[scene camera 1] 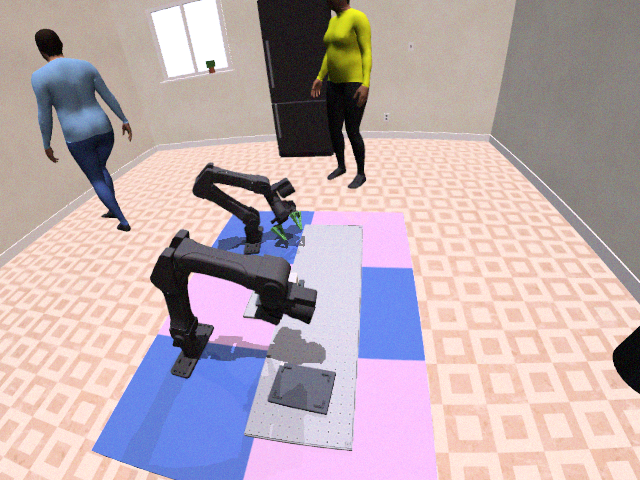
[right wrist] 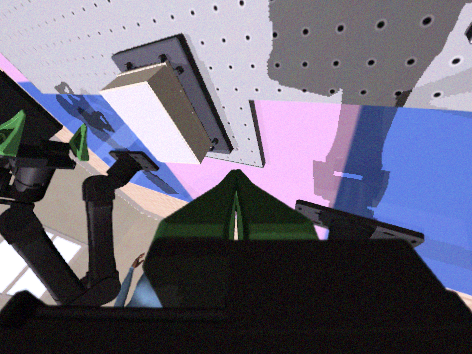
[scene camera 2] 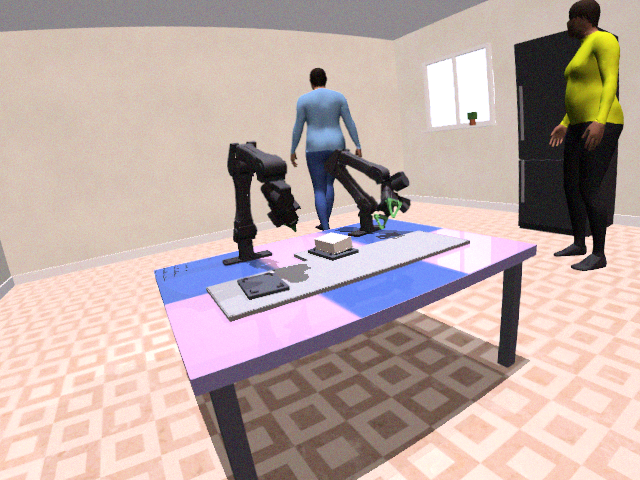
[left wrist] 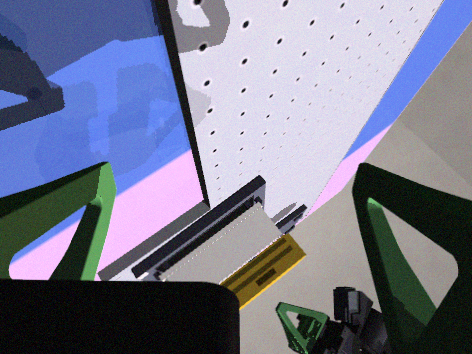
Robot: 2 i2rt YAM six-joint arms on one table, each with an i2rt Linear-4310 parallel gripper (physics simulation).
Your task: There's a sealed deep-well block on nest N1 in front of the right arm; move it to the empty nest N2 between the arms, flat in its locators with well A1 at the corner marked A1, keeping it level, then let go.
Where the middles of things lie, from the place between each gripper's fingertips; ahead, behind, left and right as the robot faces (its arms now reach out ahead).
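From my right hand, the pale deep-well block (right wrist: 151, 101) is 5 cm behind, 16 cm to the left and 8 cm below, and the dark nest (right wrist: 174, 49) is 4 cm behind, 16 cm to the left and 11 cm below. Going by its middle, the nest is nearer to my right hand than to my left gripper.
My left gripper, now, is 27 cm to the left of the block, 1 cm short of it and 2 cm above it. And the nest, if you count from my left hand, is 27 cm to the right, 2 cm ahead and 5 cm below.
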